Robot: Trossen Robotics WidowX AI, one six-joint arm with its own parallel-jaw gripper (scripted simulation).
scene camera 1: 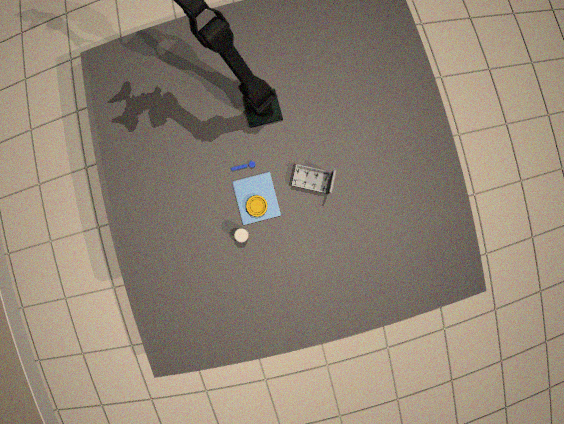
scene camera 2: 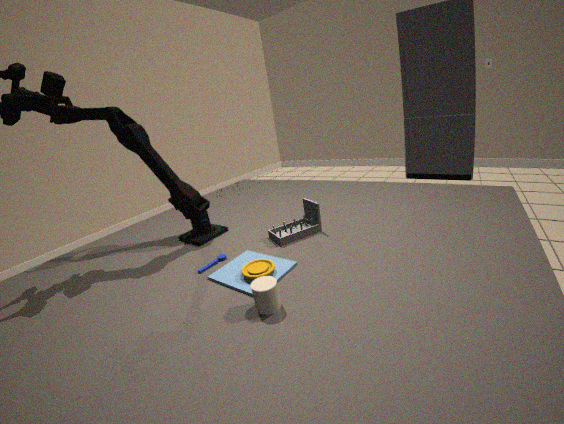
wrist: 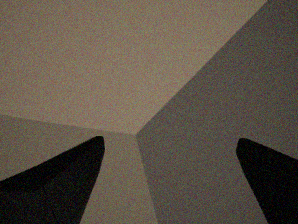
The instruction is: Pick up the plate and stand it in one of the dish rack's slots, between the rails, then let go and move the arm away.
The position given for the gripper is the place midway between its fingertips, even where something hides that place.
The gripper (wrist: 171,144) is open, holding nothing. Also in view: a grey dish rack (scene camera 1: 305,177), a cup (scene camera 2: 265,291) and a light blue mat (scene camera 2: 230,275).
The light blue mat is seen too in scene camera 1 (scene camera 1: 262,185). The wrist view does not show the grey dish rack: it is out of frame. The wrist view misses the cup: it is out of frame.
